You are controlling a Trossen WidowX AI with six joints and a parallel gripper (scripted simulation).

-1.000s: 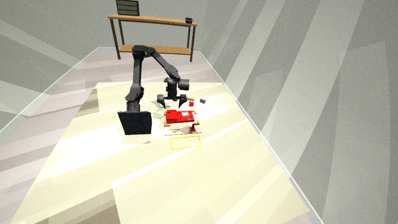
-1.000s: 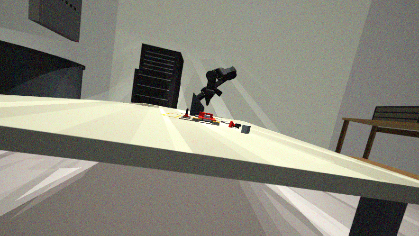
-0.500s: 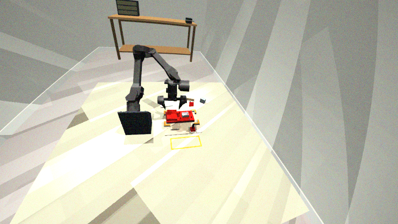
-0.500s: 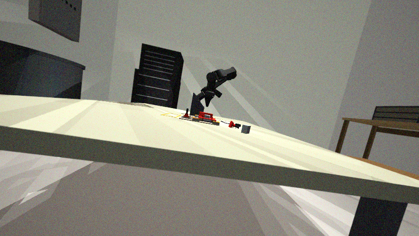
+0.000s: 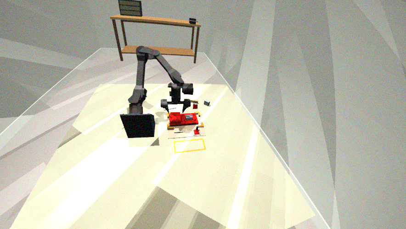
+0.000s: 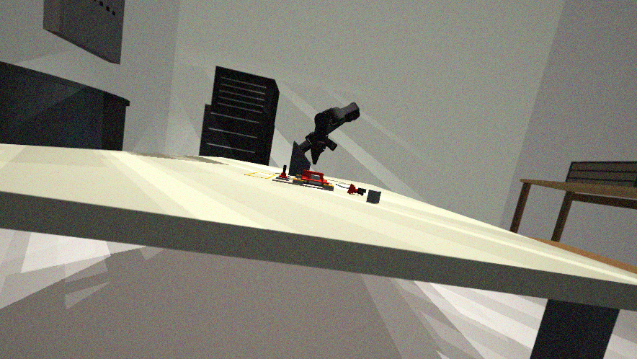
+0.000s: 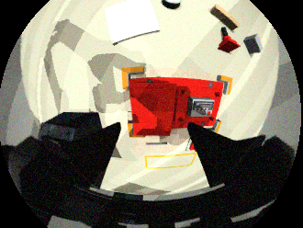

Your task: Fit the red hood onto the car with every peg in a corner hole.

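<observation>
Now: the hood 40 mm below my gripper tip.
</observation>
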